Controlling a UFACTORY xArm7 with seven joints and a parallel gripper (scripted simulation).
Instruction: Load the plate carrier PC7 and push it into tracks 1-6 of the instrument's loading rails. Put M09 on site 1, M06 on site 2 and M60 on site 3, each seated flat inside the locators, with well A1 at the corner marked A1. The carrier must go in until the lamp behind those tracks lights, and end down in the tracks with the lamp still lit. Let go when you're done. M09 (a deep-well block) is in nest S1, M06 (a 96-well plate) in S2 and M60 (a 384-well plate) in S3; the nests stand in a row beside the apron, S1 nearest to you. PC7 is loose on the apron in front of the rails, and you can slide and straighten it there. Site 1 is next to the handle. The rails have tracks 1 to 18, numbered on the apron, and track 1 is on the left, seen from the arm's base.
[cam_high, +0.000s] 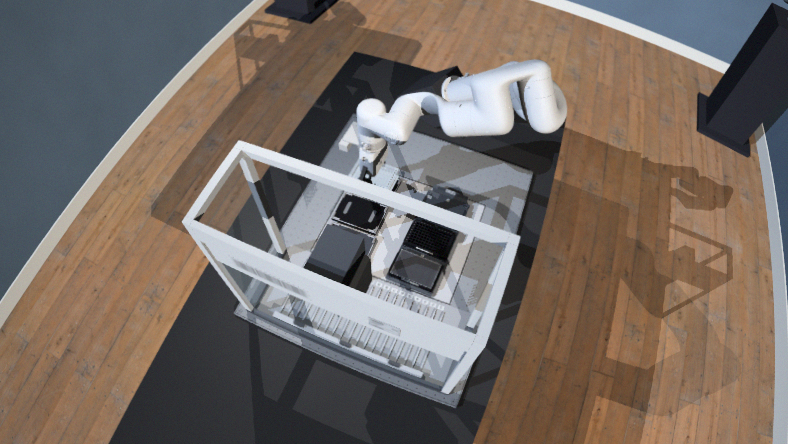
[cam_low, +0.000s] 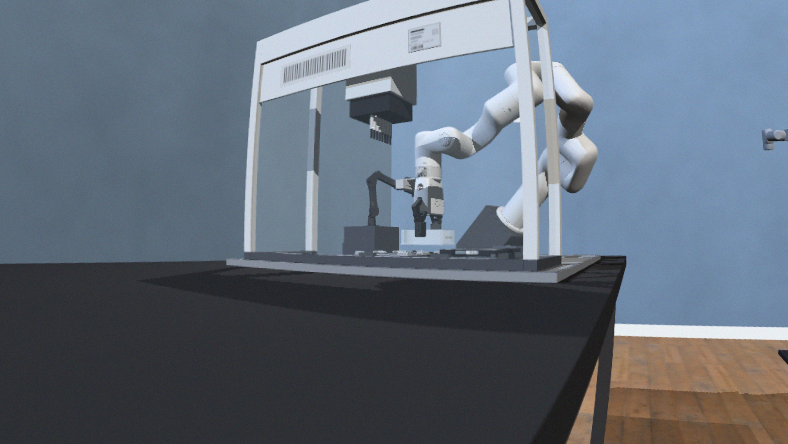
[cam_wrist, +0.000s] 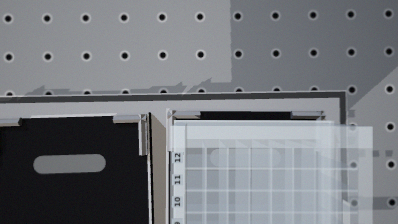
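Right now the dark plate carrier PC7 is 230 mm to the left of my hand, 90 mm ahead of it and 50 mm below it. Also, from my hand: corner post: 470 mm ahead, 460 mm to the left, 180 mm above; then white deep-well block M09: 10 mm below.
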